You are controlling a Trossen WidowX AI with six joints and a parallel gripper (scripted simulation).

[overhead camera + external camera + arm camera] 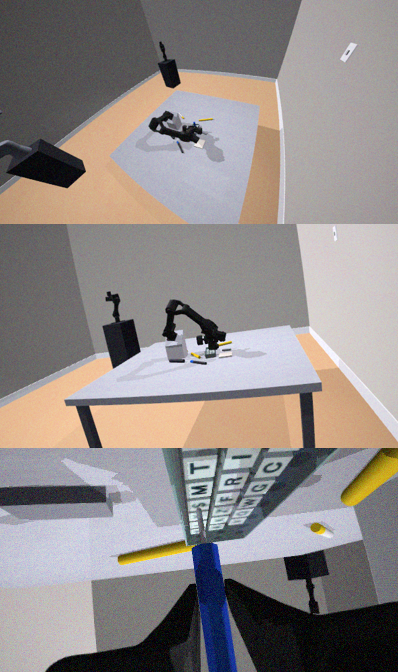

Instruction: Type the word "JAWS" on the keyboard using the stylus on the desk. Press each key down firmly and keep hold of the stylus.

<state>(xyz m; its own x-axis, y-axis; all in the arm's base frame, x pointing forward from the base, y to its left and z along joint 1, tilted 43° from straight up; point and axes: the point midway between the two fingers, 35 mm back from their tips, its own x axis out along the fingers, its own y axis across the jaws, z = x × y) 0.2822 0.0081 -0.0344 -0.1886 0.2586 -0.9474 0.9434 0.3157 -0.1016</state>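
The grey block lies 90 mm ahead of my gripper tip, 20 mm to the left of it and 70 mm below it. Round my gripper tip: grey stylus tip 50 mm below; then stylus 10 mm below; then white pad 120 mm ahead, 110 mm to the right, 70 mm below.
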